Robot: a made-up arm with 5 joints. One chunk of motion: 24 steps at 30 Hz.
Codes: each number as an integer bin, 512 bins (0 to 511) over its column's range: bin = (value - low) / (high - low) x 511, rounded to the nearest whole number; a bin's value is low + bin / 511 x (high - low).
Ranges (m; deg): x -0.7..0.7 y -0.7..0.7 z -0.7..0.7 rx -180..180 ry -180..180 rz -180..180
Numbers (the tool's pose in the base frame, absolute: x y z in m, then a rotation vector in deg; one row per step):
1: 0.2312 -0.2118 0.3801 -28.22 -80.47 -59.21
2: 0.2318 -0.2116 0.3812 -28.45 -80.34 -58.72
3: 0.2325 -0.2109 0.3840 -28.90 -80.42 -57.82
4: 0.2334 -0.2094 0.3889 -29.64 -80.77 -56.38
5: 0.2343 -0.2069 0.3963 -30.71 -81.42 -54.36
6: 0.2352 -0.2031 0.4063 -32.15 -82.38 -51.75
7: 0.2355 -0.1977 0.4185 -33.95 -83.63 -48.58
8: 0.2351 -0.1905 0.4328 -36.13 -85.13 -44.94
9: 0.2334 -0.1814 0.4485 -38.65 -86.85 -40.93
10: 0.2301 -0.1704 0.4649 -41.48 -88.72 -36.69
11: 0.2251 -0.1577 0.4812 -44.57 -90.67 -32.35
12: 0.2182 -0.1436 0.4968 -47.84 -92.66 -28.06
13: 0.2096 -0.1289 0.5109 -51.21 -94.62 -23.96
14: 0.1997 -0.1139 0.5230 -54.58 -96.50 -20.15
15: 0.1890 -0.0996 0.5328 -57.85 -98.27 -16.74
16: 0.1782 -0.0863 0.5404 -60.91 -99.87 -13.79
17: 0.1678 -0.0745 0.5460 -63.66 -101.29 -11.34
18: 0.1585 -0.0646 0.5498 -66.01 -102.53 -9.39
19: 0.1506 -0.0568 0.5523 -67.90 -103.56 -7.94
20: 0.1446 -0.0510 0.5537 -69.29 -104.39 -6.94
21: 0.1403 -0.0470 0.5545 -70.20 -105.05 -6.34
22: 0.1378 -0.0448 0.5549 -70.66 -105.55 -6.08
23: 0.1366 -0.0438 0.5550 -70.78 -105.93 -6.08
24: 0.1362 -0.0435 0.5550 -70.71 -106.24 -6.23
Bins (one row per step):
1: 340 178 394 215 141 171
2: 340 178 395 215 141 172
3: 340 179 396 214 141 173
4: 341 179 397 213 141 175
5: 341 180 400 212 140 178
6: 341 181 404 210 139 182
7: 341 183 408 207 137 187
8: 341 186 413 204 135 192
9: 341 189 419 201 132 197
10: 339 193 425 197 130 203
11: 338 198 431 192 127 210
12: 335 203 437 188 124 216
13: 332 208 442 183 121 221
14: 328 214 446 178 119 227
15: 324 219 450 173 116 232
16: 321 224 453 169 114 236
17: 317 228 455 165 112 239
18: 313 232 456 162 110 242
19: 310 235 457 159 109 244
20: 308 237 458 157 107 246
21: 307 238 458 156 106 247
22: 306 239 458 155 106 247
23: 305 240 458 155 105 247
24: 305 240 458 155 105 247

